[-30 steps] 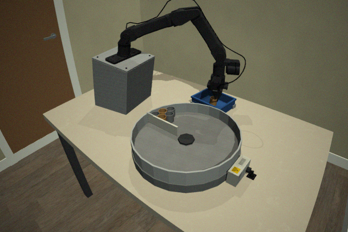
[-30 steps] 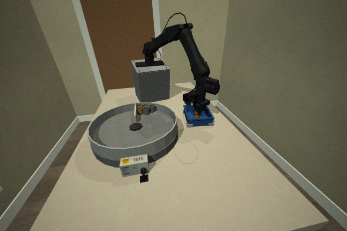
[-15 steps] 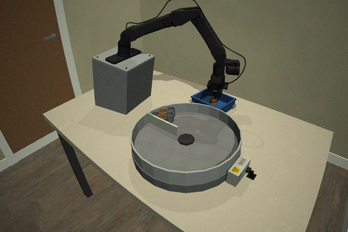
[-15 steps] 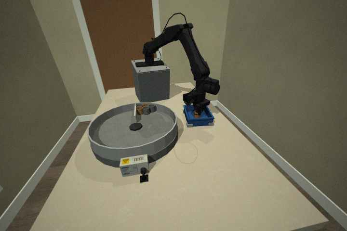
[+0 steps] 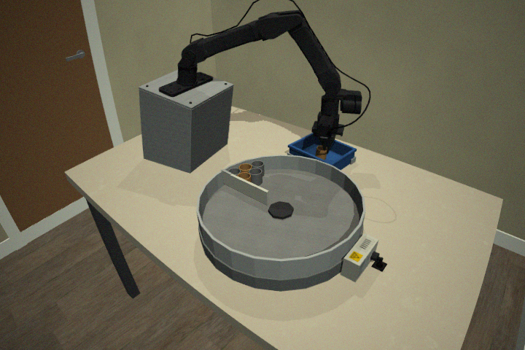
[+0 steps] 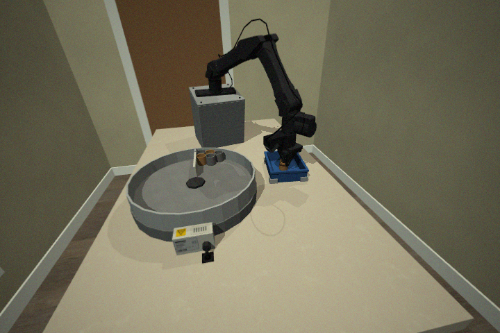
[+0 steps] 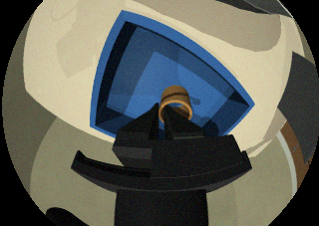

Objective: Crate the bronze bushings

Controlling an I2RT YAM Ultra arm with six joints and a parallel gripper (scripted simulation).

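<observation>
Right now the blue crate is 1 cm behind my hand and 1 cm below it. Round my hand: grey turntable: 4 cm ahead, 37 cm to the right, 1 cm above.
</observation>
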